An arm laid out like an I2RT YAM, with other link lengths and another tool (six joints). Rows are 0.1 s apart.
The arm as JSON. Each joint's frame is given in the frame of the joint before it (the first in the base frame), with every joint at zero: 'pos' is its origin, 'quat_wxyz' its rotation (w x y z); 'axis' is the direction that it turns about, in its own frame. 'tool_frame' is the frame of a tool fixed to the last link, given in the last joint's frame.
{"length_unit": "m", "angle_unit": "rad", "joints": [
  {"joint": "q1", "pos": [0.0, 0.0, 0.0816], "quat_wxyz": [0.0, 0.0, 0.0, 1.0], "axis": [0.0, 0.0, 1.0]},
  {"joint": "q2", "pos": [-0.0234, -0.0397, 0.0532], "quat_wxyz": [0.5, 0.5, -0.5, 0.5], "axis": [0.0, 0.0, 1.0]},
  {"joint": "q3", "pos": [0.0, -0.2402, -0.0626], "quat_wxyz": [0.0, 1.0, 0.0, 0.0], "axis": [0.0, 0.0, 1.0]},
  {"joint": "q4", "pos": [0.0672, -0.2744, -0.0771], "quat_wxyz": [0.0, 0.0, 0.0, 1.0], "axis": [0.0, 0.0, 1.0]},
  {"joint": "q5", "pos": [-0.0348, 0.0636, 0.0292], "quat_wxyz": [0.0, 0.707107, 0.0, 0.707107], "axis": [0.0, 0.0, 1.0]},
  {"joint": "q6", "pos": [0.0, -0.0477, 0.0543], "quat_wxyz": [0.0, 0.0, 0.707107, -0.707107], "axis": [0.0, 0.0, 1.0]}
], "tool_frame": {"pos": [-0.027, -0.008, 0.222], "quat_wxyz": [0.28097, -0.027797, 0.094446, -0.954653]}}
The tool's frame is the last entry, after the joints.
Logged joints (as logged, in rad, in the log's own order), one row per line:
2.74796, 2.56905, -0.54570, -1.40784, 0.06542, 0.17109
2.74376, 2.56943, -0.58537, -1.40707, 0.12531, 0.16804
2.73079, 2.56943, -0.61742, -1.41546, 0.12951, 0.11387
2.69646, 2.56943, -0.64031, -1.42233, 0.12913, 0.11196
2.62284, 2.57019, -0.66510, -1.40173, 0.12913, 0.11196
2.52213, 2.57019, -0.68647, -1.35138, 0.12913, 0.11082
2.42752, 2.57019, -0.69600, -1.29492, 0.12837, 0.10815
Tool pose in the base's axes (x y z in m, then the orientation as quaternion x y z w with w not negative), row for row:
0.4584, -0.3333, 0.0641, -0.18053, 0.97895, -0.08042, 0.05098
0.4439, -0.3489, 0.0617, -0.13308, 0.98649, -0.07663, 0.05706
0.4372, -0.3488, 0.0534, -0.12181, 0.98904, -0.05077, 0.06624
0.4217, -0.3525, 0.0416, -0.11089, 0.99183, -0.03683, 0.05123
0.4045, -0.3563, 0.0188, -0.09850, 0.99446, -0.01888, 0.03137
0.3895, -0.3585, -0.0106, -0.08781, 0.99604, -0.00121, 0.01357
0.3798, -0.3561, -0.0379, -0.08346, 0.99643, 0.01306, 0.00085
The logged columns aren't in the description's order. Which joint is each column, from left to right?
Columns, left to right: q3, q2, q1, q4, q6, q5.
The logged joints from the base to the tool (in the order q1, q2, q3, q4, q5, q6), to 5 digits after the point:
-0.54570, 2.56905, 2.74796, -1.40784, 0.17109, 0.06542
-0.58537, 2.56943, 2.74376, -1.40707, 0.16804, 0.12531
-0.61742, 2.56943, 2.73079, -1.41546, 0.11387, 0.12951
-0.64031, 2.56943, 2.69646, -1.42233, 0.11196, 0.12913
-0.66510, 2.57019, 2.62284, -1.40173, 0.11196, 0.12913
-0.68647, 2.57019, 2.52213, -1.35138, 0.11082, 0.12913
-0.69600, 2.57019, 2.42752, -1.29492, 0.10815, 0.12837

